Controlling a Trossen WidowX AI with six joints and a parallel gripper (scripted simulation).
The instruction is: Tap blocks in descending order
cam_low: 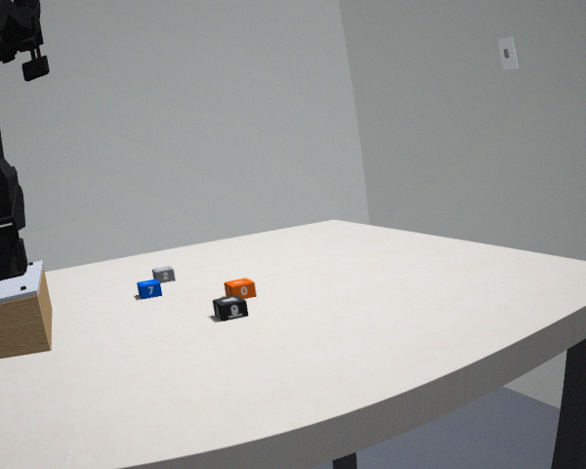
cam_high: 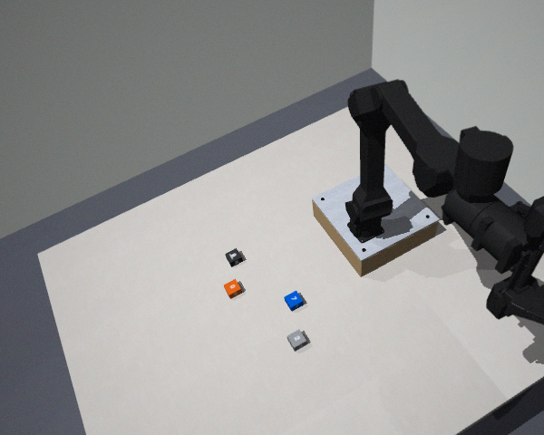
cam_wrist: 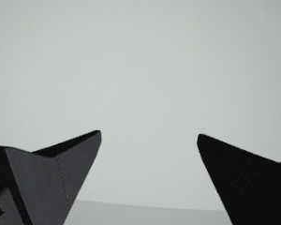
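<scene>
Right now my gripper tip is 610 mm to the left of the black block marked 9, 520 mm above it and 260 mm short of it. From my gripper tip the other things lie so: blue block marked 7 (520 mm below, 430 mm to the right, 180 mm ahead); grey block marked 2 (520 mm below, 340 mm to the right, 220 mm ahead); orange block marked 0 (530 mm to the right, 520 mm below, 300 mm ahead).
</scene>
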